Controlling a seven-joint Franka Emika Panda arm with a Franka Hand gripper.
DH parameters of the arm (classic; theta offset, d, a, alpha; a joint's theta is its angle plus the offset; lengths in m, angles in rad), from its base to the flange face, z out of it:
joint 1: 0 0.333 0 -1.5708
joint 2: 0 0 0 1.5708
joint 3: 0 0.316 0.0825 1.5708
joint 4: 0 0 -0.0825 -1.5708
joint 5: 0 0.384 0 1.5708
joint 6: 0 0 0.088 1.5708
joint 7: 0 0.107 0 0
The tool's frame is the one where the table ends.
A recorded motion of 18 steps. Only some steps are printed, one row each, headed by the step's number.
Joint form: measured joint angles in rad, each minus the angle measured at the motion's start. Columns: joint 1, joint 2, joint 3, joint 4, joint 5, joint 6, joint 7.
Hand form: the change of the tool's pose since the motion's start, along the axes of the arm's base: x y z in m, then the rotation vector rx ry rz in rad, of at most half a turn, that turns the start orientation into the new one. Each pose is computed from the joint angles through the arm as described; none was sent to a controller.
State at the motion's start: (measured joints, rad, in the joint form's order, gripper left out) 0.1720 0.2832 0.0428 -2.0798 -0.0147 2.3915 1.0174
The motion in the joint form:
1: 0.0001 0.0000 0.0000 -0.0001 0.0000 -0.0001 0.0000
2: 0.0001 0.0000 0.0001 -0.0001 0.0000 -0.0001 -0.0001
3: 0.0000 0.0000 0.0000 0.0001 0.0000 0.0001 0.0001
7: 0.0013 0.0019 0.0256 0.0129 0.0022 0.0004 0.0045
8: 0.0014 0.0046 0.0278 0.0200 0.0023 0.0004 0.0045
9: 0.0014 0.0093 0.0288 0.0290 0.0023 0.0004 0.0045
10: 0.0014 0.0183 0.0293 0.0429 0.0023 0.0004 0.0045
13: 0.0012 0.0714 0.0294 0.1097 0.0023 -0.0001 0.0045
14: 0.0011 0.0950 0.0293 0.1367 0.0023 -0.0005 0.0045
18: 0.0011 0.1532 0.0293 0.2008 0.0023 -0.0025 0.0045
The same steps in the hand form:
1: -0.0001 0.0000 -0.0001 0.0000 0.0002 0.0001
2: -0.0001 0.0001 -0.0001 0.0000 0.0002 0.0003
3: 0.0000 0.0000 0.0001 0.0000 -0.0002 -0.0001
7: 0.0005 0.0160 0.0046 0.0114 -0.0094 0.0196
8: 0.0023 0.0177 0.0060 0.0133 -0.0135 0.0216
9: 0.0047 0.0188 0.0071 0.0148 -0.0176 0.0224
10: 0.0086 0.0200 0.0076 0.0167 -0.0222 0.0226
13: 0.0268 0.0239 0.0040 0.0233 -0.0344 0.0210
14: 0.0340 0.0252 0.0010 0.0255 -0.0370 0.0201
18: 0.0502 0.0285 -0.0083 0.0301 -0.0400 0.0183

